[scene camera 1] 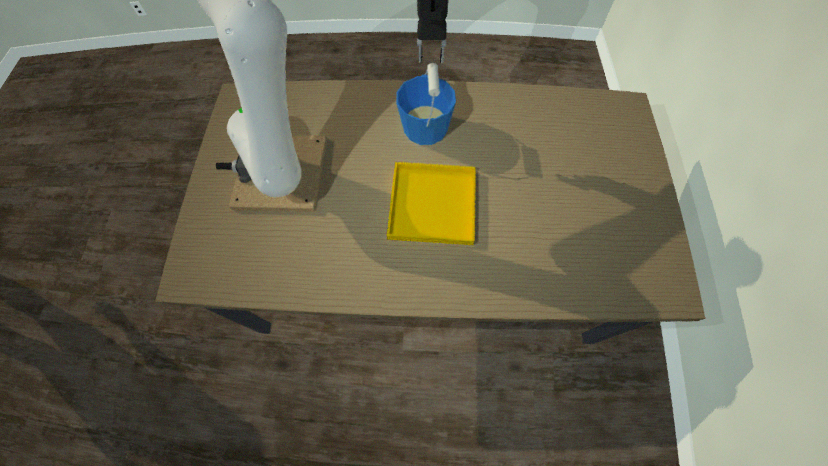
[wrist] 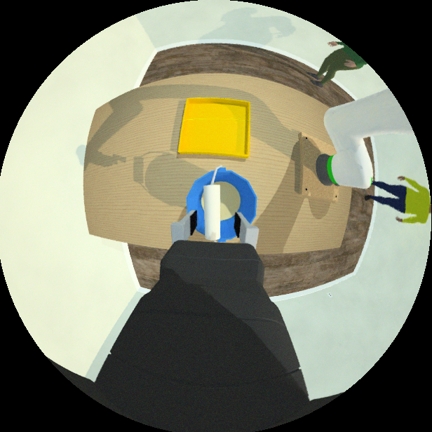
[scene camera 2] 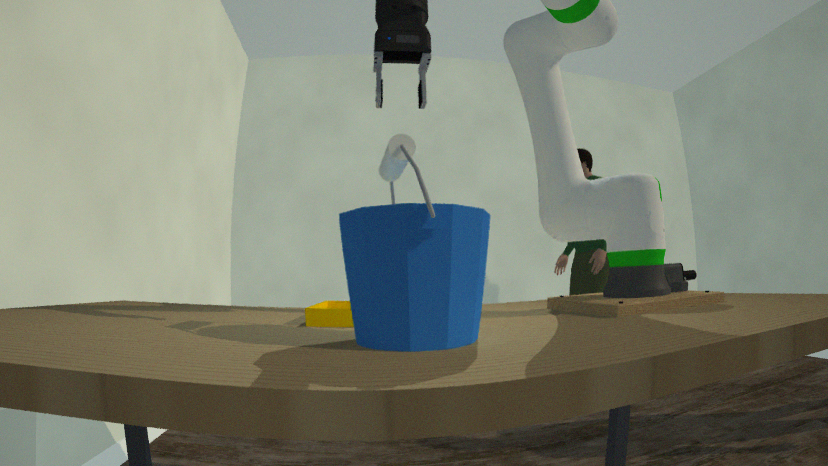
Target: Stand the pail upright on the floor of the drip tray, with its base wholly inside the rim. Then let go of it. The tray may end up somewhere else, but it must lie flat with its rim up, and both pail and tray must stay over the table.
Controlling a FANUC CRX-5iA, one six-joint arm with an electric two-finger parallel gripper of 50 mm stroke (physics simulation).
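Pixels of known places: gripper, fingertip midpoint: (scene camera 1: 431, 60) (scene camera 2: 400, 105); arm's base at its link origin: (scene camera 2: 636, 294).
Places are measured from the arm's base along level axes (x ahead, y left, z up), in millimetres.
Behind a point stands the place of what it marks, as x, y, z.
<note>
A blue pail (scene camera 1: 425, 130) {479, 122, 68} (scene camera 2: 411, 277) {486, 287, 56} (wrist: 247, 200) stands upright on the table, beside the tray and apart from it. Its wire bail is raised, with a white grip (scene camera 1: 433, 81) {497, 183, 216} (scene camera 2: 396, 157) {498, 259, 187} (wrist: 212, 212) above the pail's rim. The yellow drip tray (scene camera 1: 431, 240) {516, -213, -7} (scene camera 2: 327, 317) {603, 37, -7} (wrist: 215, 154) lies flat with its rim up; the pail hides part of it in scene camera 2. My gripper (scene camera 1: 431, 59) {488, 198, 280} (scene camera 2: 400, 106) {488, 198, 280} (wrist: 215, 218) is open and empty, pointing down above the white grip. In the wrist view the grip appears between the fingers, but scene camera 2 shows it below the fingertips.
The table (scene camera 1: 278, 260) {71, -299, -23} (scene camera 2: 231, 364) {652, 361, -22} (wrist: 125, 210) carries the arm's wooden base plate (scene camera 1: 272, 203) {23, -125, 3} (scene camera 2: 617, 308) {146, 141, -8} (wrist: 320, 200) on one side. The pail stands near one long table edge. The white arm rises from the base plate. People stand beyond the table.
</note>
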